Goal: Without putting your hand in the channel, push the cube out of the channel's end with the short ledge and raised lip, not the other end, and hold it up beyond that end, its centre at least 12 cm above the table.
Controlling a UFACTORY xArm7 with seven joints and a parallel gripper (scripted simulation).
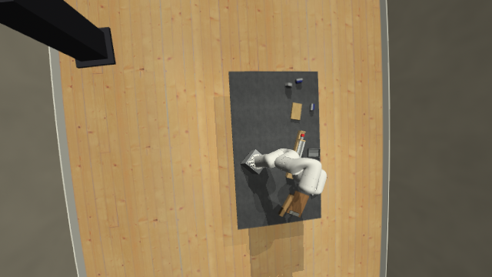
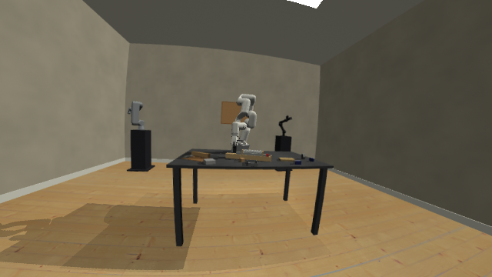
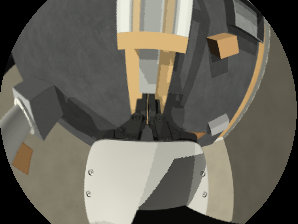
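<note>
My gripper is now 13 cm short of the red cube, 30 cm to the right of it and 2 cm above it. Also, from my hand: small wooden block 15 cm ahead, 5 cm to the left, 6 cm below; then wooden channel 7 cm ahead, 16 cm to the left, 2 cm below; then grey tray 25 cm ahead, 11 cm to the left, 7 cm below.
</note>
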